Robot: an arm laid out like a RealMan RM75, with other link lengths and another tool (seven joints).
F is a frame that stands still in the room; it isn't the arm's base.
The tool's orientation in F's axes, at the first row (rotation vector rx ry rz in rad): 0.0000 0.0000 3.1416
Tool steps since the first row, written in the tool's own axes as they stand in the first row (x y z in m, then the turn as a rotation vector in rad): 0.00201 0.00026 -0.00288 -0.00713 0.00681 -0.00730; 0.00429 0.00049 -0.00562 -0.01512 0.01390 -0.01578; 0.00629 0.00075 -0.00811 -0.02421 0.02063 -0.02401; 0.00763 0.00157 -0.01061 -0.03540 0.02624 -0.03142; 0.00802 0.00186 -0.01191 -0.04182 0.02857 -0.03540; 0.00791 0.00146 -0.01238 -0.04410 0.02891 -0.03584; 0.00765 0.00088 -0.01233 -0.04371 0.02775 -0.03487; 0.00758 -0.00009 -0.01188 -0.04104 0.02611 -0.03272; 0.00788 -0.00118 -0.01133 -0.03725 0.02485 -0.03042; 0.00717 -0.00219 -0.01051 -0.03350 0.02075 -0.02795
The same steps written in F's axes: -0.00201 -0.00026 -0.00288 0.00713 -0.00681 -0.00730; -0.00429 -0.00049 -0.00562 0.01512 -0.01390 -0.01578; -0.00629 -0.00075 -0.00811 0.02421 -0.02063 -0.02401; -0.00763 -0.00157 -0.01061 0.03540 -0.02624 -0.03142; -0.00802 -0.00186 -0.01191 0.04182 -0.02857 -0.03540; -0.00791 -0.00146 -0.01238 0.04410 -0.02891 -0.03584; -0.00765 -0.00088 -0.01233 0.04371 -0.02775 -0.03487; -0.00758 0.00009 -0.01188 0.04104 -0.02611 -0.03272; -0.00788 0.00118 -0.01133 0.03725 -0.02485 -0.03042; -0.00717 0.00219 -0.01051 0.03350 -0.02075 -0.02795
